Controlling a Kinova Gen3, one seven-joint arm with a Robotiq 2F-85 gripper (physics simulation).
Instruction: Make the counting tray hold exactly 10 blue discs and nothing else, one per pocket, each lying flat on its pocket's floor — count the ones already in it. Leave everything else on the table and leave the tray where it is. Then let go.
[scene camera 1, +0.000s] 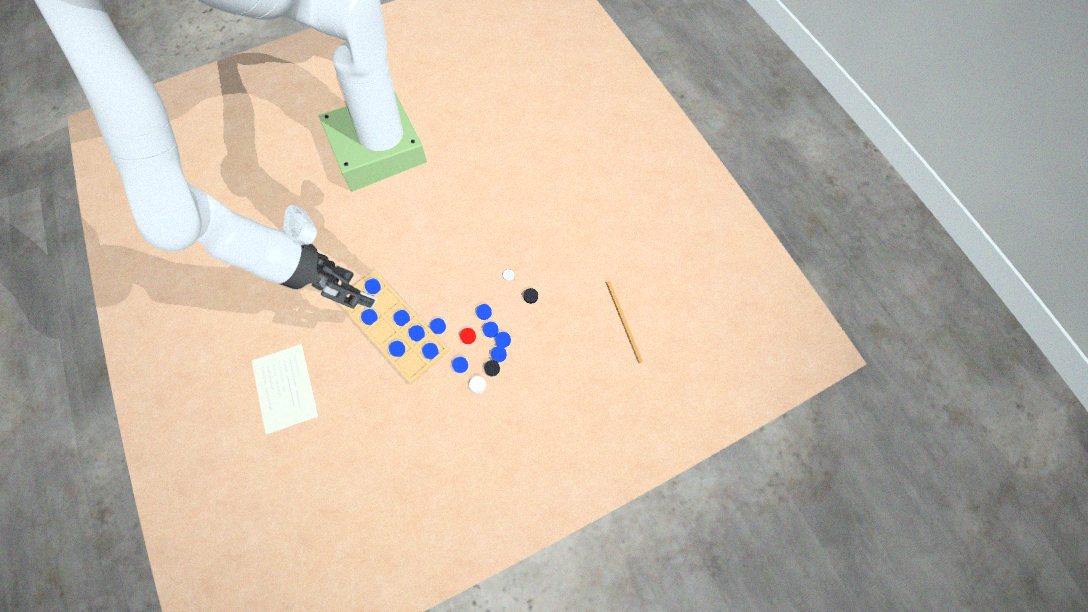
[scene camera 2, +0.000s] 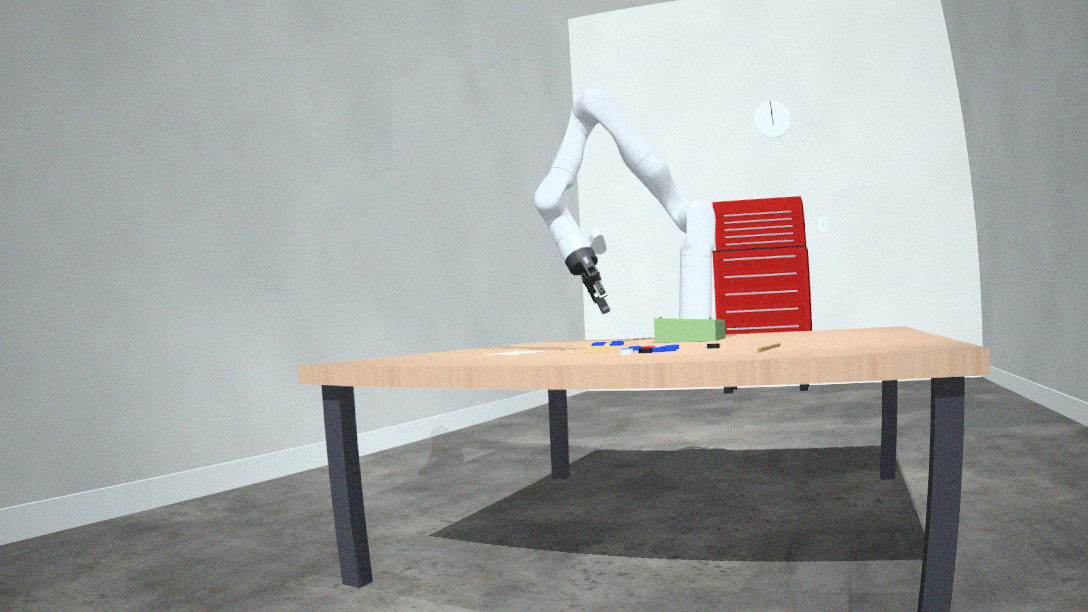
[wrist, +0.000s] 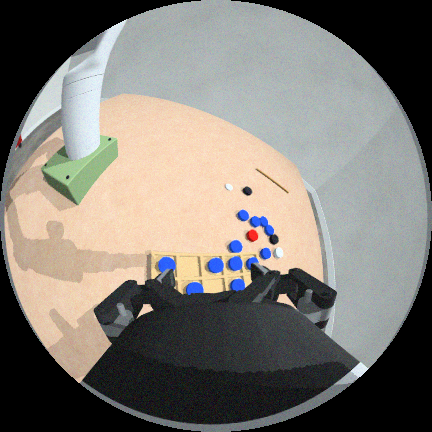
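Observation:
The tan counting tray (scene camera 1: 413, 368) (wrist: 188, 266) has two rows of pockets. Several blue discs show at separate pockets, including an end disc (scene camera 1: 372, 286) (wrist: 166, 265), a middle disc (scene camera 1: 416, 332) (wrist: 235, 263) and one in the other row (scene camera 1: 396, 348) (wrist: 237, 285). I cannot tell whether each lies flat. Bare pockets show between some discs. My gripper (scene camera 1: 370, 301) (scene camera 2: 604, 309) (wrist: 212, 274) is open and empty, raised above the tray, and hides part of it. A loose blue disc (scene camera 1: 437, 325) (wrist: 235, 246) lies beside the tray; several more, including one disc (scene camera 1: 483, 311) (wrist: 243, 215), lie farther off.
A red disc (scene camera 1: 467, 335) (wrist: 252, 235), black discs (scene camera 1: 530, 295) (scene camera 1: 492, 367) and white discs (scene camera 1: 508, 274) (scene camera 1: 477, 384) lie among or near the loose blue ones. A wooden stick (scene camera 1: 623, 322) (wrist: 272, 180), a paper sheet (scene camera 1: 284, 389) and the green arm base (scene camera 1: 389, 168) are also on the table.

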